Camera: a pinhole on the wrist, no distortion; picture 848 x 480 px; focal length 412.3 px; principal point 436.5 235.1 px. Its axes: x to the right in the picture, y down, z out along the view. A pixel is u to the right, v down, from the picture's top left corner.
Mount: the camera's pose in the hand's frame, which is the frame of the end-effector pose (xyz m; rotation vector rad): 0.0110 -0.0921 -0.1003 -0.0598 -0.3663 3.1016
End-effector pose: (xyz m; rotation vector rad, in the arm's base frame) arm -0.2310 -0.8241 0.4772 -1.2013 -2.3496 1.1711
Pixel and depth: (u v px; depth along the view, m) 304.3 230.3 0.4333
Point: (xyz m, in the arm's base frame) -0.5974 -0.9645 0.3939
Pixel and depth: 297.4 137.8 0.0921
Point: -0.3053 -0.8231 0.5455
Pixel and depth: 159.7 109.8 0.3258
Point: -0.5435 -0.8171 0.3479
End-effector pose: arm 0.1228 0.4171 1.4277 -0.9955 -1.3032 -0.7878
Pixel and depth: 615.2 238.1 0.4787
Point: -0.2305 0.6497 1.2391
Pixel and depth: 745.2 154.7 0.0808
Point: 0.0387 0.3578 1.3896
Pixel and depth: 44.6 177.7 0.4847
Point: -0.1162 0.7589 1.8922
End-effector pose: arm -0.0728 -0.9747 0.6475 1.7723 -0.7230 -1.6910
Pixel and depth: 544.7 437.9 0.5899
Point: -0.4842 -0.5186 0.3833
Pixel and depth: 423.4 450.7 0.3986
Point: -0.3139 -0.7223 0.3549
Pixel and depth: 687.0 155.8 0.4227
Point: -0.4064 -0.7254 0.7404
